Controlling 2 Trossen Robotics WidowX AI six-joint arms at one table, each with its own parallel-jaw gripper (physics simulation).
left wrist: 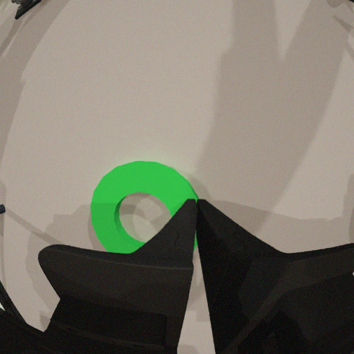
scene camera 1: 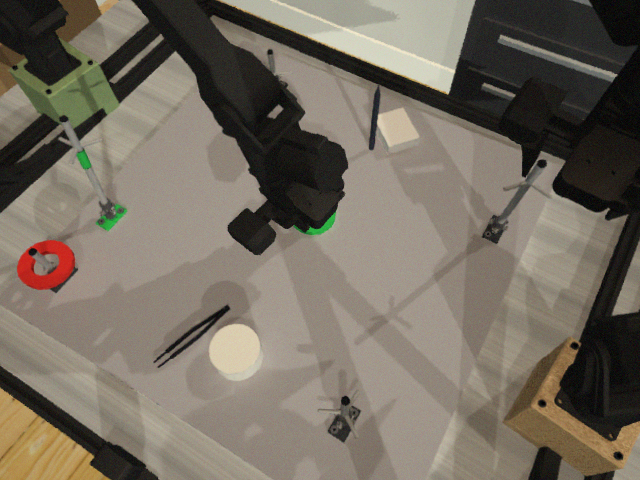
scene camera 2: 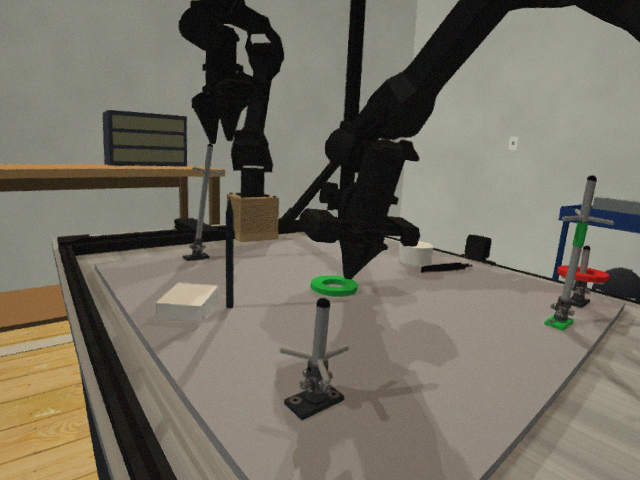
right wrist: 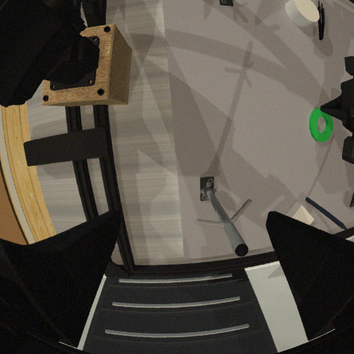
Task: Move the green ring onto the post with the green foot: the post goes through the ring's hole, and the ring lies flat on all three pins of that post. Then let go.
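Where they show: left gripper, fingertip midpoint: [scene camera 1: 305,229] [scene camera 2: 347,278]; right gripper, fingertip midpoint: [scene camera 2: 220,142]; left arm's base, origin of the base link: [scene camera 1: 53,66]; right arm's base, origin of the base link: [scene camera 1: 594,397] [scene camera 2: 252,195].
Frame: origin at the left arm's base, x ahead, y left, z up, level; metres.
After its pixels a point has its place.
Observation:
The green ring [scene camera 1: 324,224] {x 0.501, y 0.068, z -0.075 m} [scene camera 2: 318,285] {x 0.475, y 0.101, z -0.077 m} [left wrist: 145,176] [right wrist: 314,125] lies flat on the grey mat. My left gripper [scene camera 2: 350,276] {x 0.483, y 0.043, z -0.076 m} [left wrist: 194,206] is shut with nothing between its fingers; its tips are at the ring's right edge in the left wrist view, and one finger hides part of the rim. In scene camera 1 the arm covers most of the ring. The post with the green foot [scene camera 1: 95,181] {x 0.229, y -0.109, z -0.001 m} [scene camera 2: 571,271] {x 0.223, y -0.105, z -0.009 m} leans, carries a green band and pins, and bears no ring. My right gripper [scene camera 2: 221,140] {x 0.759, y 0.159, z 0.127 m} [right wrist: 195,219] is open and empty, high above a dark-footed post [scene camera 1: 516,198] {x 0.715, y 0.199, z 0.034 m} [scene camera 2: 204,196] {x 0.710, y 0.204, z 0.029 m} [right wrist: 220,210].
A red ring [scene camera 1: 26,273] {x 0.248, y -0.257, z -0.034 m} [scene camera 2: 597,275] {x 0.229, y -0.218, z -0.031 m} sits on a short post near the green-footed one. Other dark-footed posts stand at scene camera 1's bottom [scene camera 1: 344,415] {x 0.695, y -0.143, z -0.038 m} and top [scene camera 1: 270,60] {x 0.257, y 0.235, z -0.011 m}. A pale block [scene camera 1: 398,126] {x 0.486, y 0.289, z -0.064 m}, a dark blue rod [scene camera 1: 374,118] {x 0.470, y 0.234, z -0.009 m}, tweezers [scene camera 1: 193,333] {x 0.462, y -0.176, z -0.081 m} and a white cylinder [scene camera 1: 235,348] {x 0.535, y -0.161, z -0.049 m} are around.

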